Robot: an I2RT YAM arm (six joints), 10 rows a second.
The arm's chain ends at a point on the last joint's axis. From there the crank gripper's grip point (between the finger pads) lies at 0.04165 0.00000 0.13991 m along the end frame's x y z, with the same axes.
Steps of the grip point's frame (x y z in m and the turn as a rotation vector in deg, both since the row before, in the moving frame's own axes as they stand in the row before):
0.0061 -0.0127 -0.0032 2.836 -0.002 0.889
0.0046 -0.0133 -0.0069 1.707 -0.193 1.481
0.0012 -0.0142 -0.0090 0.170 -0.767 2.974
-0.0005 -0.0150 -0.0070 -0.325 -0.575 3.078
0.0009 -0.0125 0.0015 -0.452 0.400 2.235
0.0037 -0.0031 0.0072 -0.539 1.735 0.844
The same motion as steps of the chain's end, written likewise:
0.0061 -0.0064 -0.0030 2.836 -0.002 0.889
0.0050 -0.0102 -0.0070 1.707 -0.193 1.481
0.0031 -0.0159 -0.0095 0.170 -0.767 2.974
0.0010 -0.0180 -0.0074 -0.325 -0.575 3.078
0.0000 -0.0152 0.0018 -0.452 0.400 2.235
-0.0005 -0.0051 0.0085 -0.539 1.735 0.844

